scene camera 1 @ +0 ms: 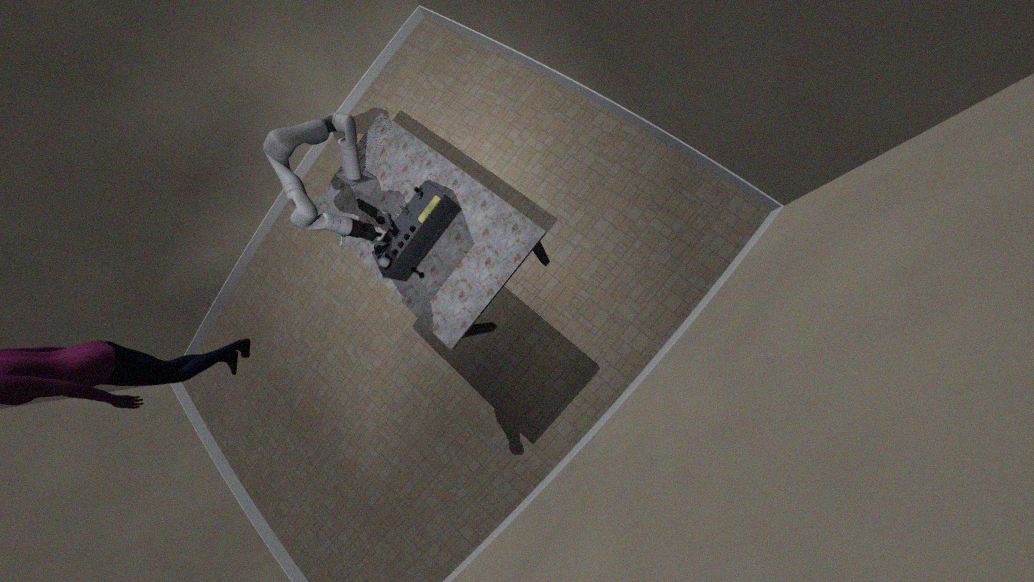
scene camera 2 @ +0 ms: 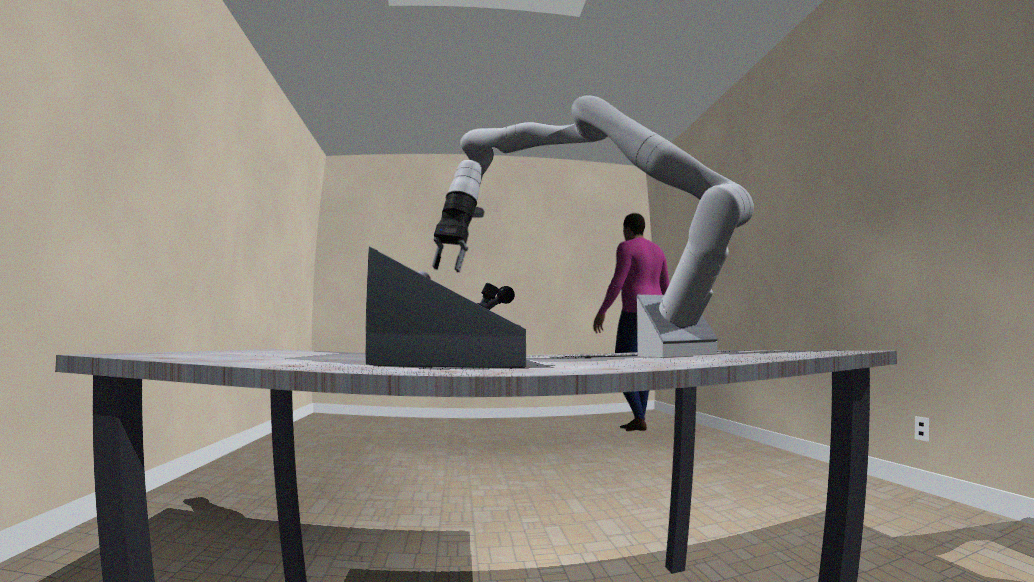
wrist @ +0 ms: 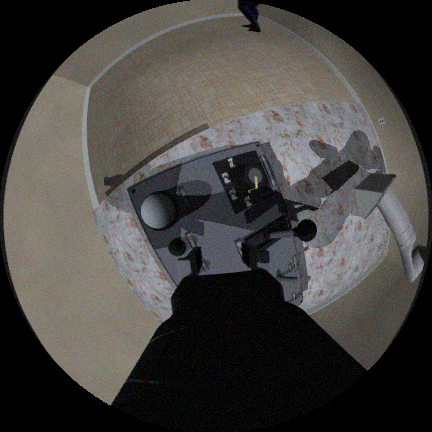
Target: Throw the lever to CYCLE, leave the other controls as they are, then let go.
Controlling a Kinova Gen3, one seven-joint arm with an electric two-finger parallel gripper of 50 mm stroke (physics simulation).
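Frame: origin at the arm's base, x back, y down, z right, level; metres.
Seen in the pictures: gripper, fingertip midpoint: [scene camera 1: 382, 239] [scene camera 2: 445, 269] [wrist: 221, 252]; arm's base, link origin: [scene camera 1: 353, 176] [scene camera 2: 676, 313] [wrist: 383, 196].
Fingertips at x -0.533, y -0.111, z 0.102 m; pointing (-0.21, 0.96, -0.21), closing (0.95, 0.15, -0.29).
Note:
Offsets run from my fingertips to a thing's top centre. "*": to the spot under its first point.
A dark grey sloped console [scene camera 1: 436, 234] [scene camera 2: 441, 332] [wrist: 192, 175] stands on the table. A lever with a black ball knob @(dy +0.044, dx +0.140, dz -0.044 m) [scene camera 2: 505, 294] [wrist: 305, 230] sticks out past the console's low edge. Its arm runs back over the panel in the wrist view; no CYCLE label is readable, so its setting is unclear. My gripper [scene camera 2: 447, 268] [wrist: 221, 252] is open, with space between its fingers. It hangs above the sloped panel, apart from it, pointing down. In the wrist view the lever knob lies to the right of the fingers. Scene camera 1 shows the gripper and lever small and dark.
A pale dome @(* dy -0.003, dx -0.055, dz +0.078 m) [wrist: 157, 210], a dark green button @(* dy +0.024, dx -0.068, dz +0.019 m) [wrist: 176, 246], a dial with a yellow pointer @(dy +0.076, dx +0.075, dz +0.074 m) [wrist: 255, 182] and a small toggle @(dy +0.078, dx +0.093, dz -0.165 m) [wrist: 287, 275] are on the panel. The arm's base [scene camera 2: 676, 343] stands on the table [scene camera 2: 238, 375]. A person [scene camera 2: 640, 274] stands beyond the table.

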